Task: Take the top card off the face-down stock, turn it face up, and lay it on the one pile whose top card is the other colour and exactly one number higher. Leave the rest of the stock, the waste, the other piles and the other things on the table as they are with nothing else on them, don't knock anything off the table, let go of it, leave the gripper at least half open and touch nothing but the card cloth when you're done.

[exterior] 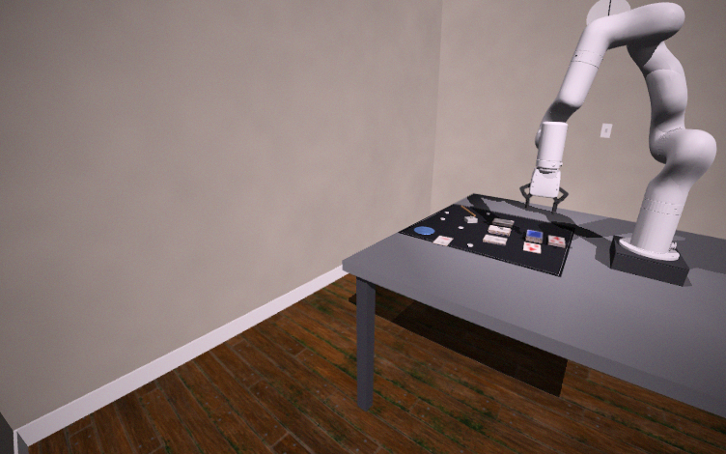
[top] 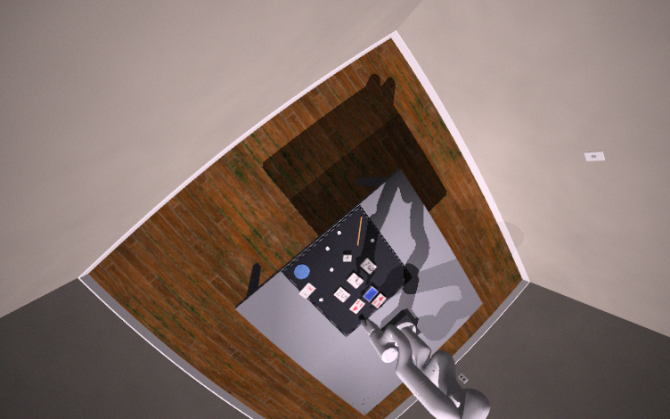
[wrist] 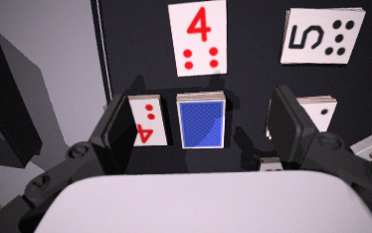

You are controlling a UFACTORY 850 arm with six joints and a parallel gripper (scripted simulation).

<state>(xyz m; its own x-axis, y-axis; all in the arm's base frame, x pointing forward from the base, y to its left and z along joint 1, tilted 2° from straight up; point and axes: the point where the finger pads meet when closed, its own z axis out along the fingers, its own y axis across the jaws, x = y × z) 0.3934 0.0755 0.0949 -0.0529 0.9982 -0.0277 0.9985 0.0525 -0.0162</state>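
The red 4 card lies 1 cm to the right of my hand and 16 cm below it. The rest, counted from my hand: red 4: 9 cm behind, 13 cm to the right, 15 cm below; black 5: 15 cm ahead, 15 cm below; black 2: 15 cm ahead, 12 cm to the right, 15 cm below.
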